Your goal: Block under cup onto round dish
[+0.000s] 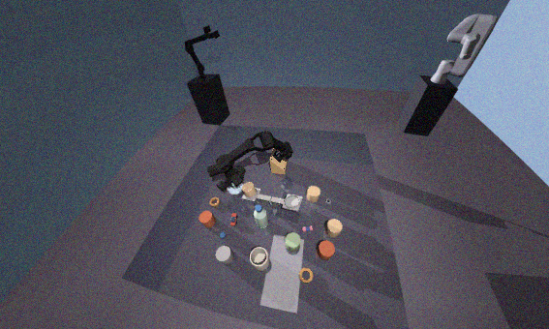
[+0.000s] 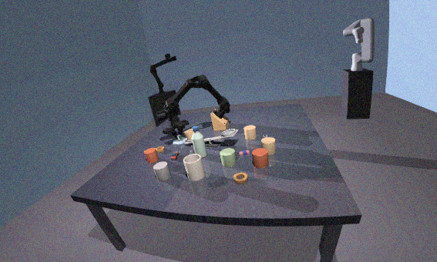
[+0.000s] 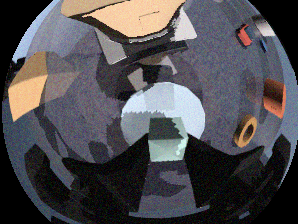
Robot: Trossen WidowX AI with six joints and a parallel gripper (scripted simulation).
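My gripper tip is now 2 cm above the light blue round dish. From my gripper tip the other things lie so: grey cylinder 41 cm ahead, 14 cm to the left, 1 cm above; then small balance 4 cm ahead, 26 cm to the left, 2 cm above; then pale green block 1 cm above.
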